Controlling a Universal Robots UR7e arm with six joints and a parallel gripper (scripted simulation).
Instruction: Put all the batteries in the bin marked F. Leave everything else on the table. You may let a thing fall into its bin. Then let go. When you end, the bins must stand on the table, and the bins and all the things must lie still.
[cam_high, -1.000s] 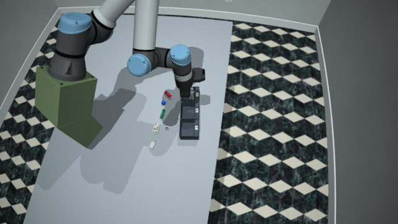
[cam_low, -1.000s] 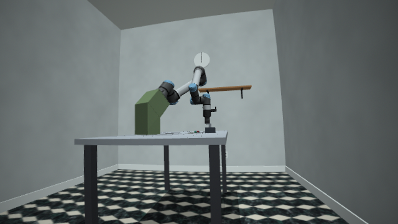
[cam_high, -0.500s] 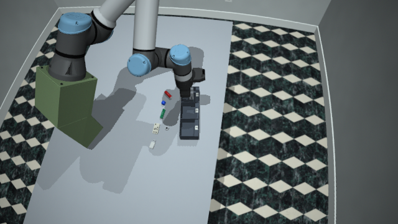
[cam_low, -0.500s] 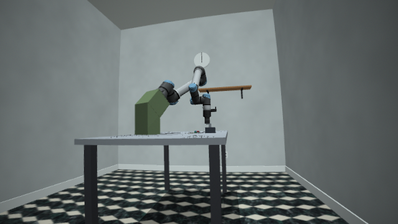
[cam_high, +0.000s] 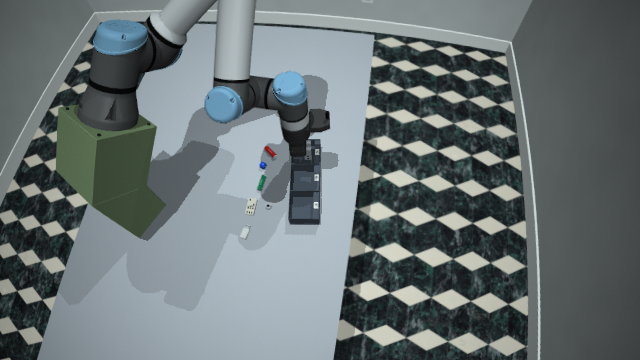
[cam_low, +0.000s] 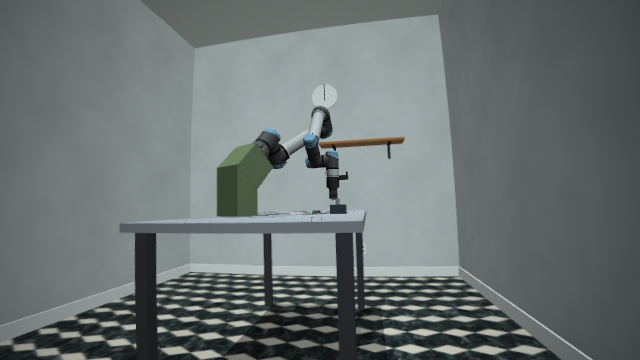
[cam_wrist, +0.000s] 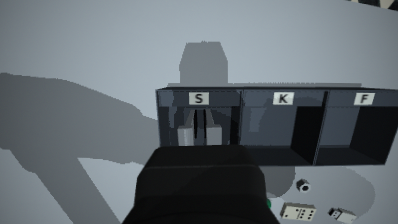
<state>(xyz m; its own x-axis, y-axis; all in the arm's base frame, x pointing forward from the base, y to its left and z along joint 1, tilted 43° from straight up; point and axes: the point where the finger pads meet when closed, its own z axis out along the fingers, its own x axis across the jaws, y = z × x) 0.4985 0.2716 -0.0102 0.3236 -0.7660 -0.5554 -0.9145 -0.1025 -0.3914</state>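
Right now my hand is 120 mm to the left of the green battery, 110 mm past it and 30 mm above it. Also, from my hand: dark bin: 80 mm to the right, 20 mm ahead, 10 mm below; then red battery: 120 mm behind, 30 mm below, 20 mm to the right; then blue die: 120 mm behind, 70 mm to the right, 30 mm below.
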